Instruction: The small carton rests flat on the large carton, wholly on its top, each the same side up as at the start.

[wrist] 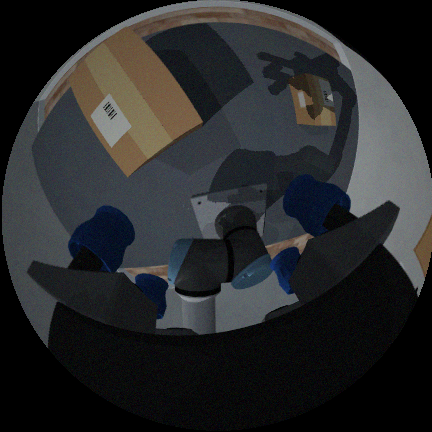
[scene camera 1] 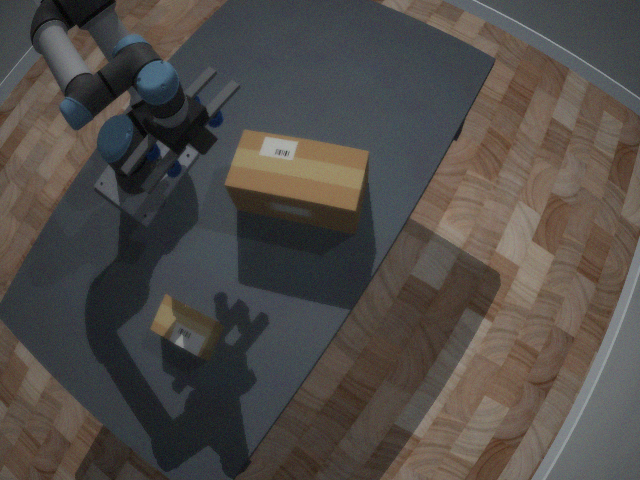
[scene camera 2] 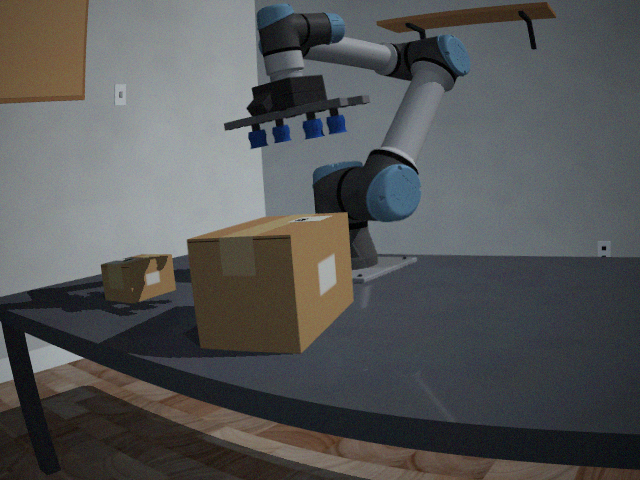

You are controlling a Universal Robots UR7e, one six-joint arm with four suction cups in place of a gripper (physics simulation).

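Frame: origin at the arm's base, x right, y ahead, z up, level; millimetres.
Where they show: hand, tool point: (wrist: 214, 251) (scene camera 2: 297, 139); arm's base, link origin: (wrist: 234, 222) (scene camera 1: 139, 169).
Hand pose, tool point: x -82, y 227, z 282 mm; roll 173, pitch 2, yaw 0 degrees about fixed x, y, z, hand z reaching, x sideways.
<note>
Each offset is from my tool point to the centre of the thing. Level surfaces: height alone.
The large carton @[dx -119, dy +204, dz -214 mm] (scene camera 1: 297, 173) (scene camera 2: 242, 299) (wrist: 135, 100) stands upright on the dark table, its taped top with a white barcode label facing up. The small carton @[dx +323, dy +193, dz -252 mm] (scene camera 1: 188, 326) (scene camera 2: 139, 279) (wrist: 314, 102) sits on the table apart from it, its barcode label on top and the arm's shadow partly over it. My gripper (scene camera 1: 184, 134) (scene camera 2: 297, 131) (wrist: 215, 250), with four blue suction cups, is open and holds nothing. It hangs in the air, higher than both cartons, on the arm-base side of the large carton. Its bars look slightly tilted in scene camera 2.
The dark table @[dz -291 mm] (scene camera 1: 336, 62) (scene camera 2: 491, 335) carries both cartons and the arm's base plate (scene camera 1: 111, 196) (scene camera 2: 387, 267) (wrist: 200, 212). The large carton is near one long table edge. A wall shelf (scene camera 2: 465, 16) and a brown board (scene camera 2: 41, 51) are on the walls behind.
</note>
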